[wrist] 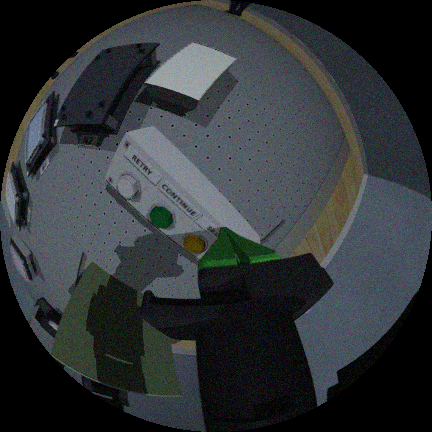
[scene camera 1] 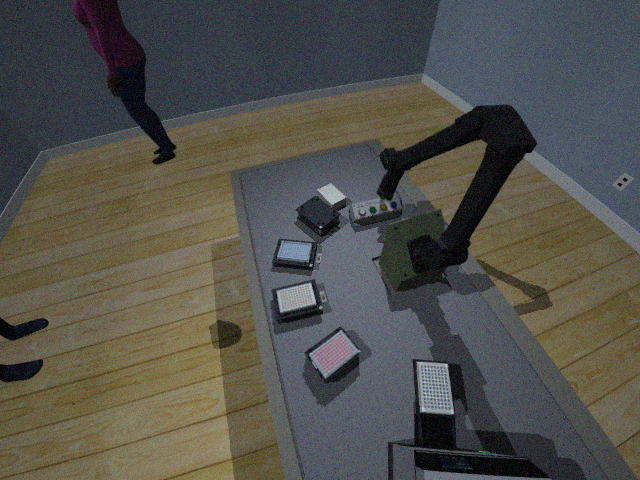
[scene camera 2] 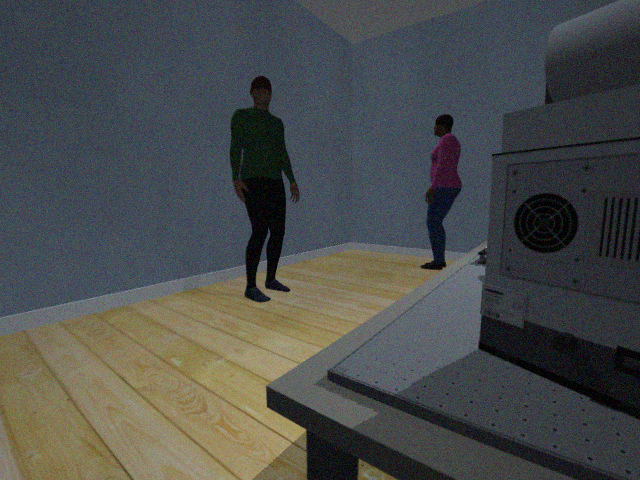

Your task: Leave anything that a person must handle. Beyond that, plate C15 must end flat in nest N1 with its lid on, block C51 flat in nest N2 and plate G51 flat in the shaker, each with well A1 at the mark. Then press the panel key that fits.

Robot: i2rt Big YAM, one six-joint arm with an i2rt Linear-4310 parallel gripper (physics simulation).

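Observation:
My gripper [scene camera 1: 383, 196] [wrist: 222, 231] is shut and empty, with green fingertips low at the key panel [scene camera 1: 356, 217] [wrist: 187, 167]. In the wrist view the fingers hide the blue key and the label beside the yellow key [scene camera 1: 383, 207] [wrist: 194, 244]. The white key [scene camera 1: 362, 212] [wrist: 128, 187] is at RETRY, the green key [scene camera 1: 372, 209] [wrist: 161, 217] at CONTINUE. A blue plate [scene camera 1: 295, 252] and a cream plate [scene camera 1: 296, 298] sit in dark holders. A pink plate [scene camera 1: 334, 353] sits on a dark base, a white plate [scene camera 1: 434, 387] on a black carrier. Plate names, lids and A1 marks cannot be read.
A dark block [scene camera 1: 316, 212] [wrist: 102, 85] and a white box [scene camera 1: 331, 195] [wrist: 192, 70] stand behind the panel. A large instrument [scene camera 1: 480, 465] [scene camera 2: 547, 170] stands at the table's other end. Persons in pink [scene camera 1: 121, 49] [scene camera 2: 445, 160] and green [scene camera 2: 258, 142] stand on the floor.

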